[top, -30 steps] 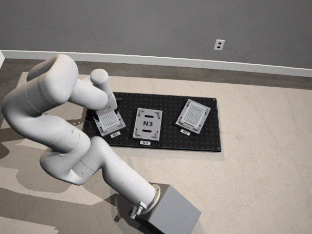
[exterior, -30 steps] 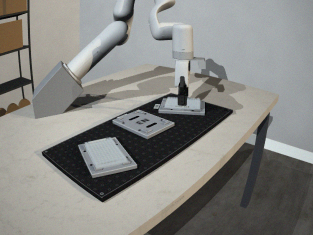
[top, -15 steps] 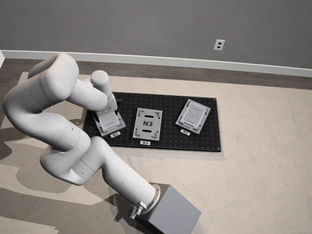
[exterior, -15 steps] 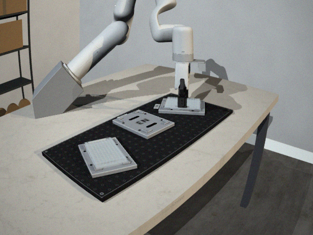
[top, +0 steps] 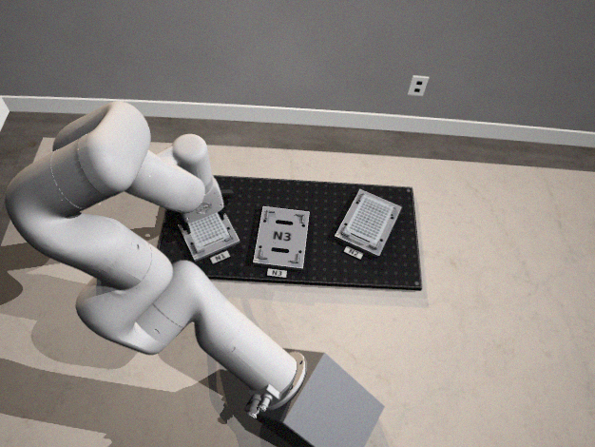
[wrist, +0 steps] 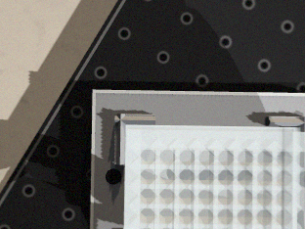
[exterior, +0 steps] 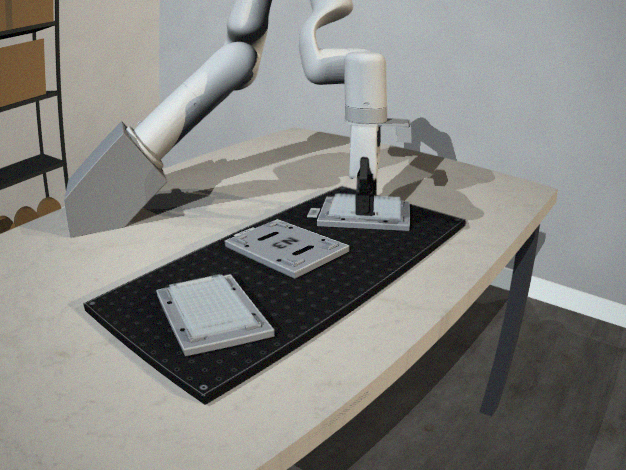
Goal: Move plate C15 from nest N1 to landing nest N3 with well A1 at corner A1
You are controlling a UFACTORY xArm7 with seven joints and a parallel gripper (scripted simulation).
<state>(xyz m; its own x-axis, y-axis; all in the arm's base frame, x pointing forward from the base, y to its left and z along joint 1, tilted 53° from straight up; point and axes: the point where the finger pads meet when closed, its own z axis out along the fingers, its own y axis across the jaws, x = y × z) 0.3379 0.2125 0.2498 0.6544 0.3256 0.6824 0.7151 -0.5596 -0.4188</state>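
My hand is 20 mm above the nest N1. From my hand the other things lie so: nest N2: 380 mm to the right, 160 mm ahead, 20 mm below; then nest: 190 mm to the right, 40 mm ahead, 20 mm below.
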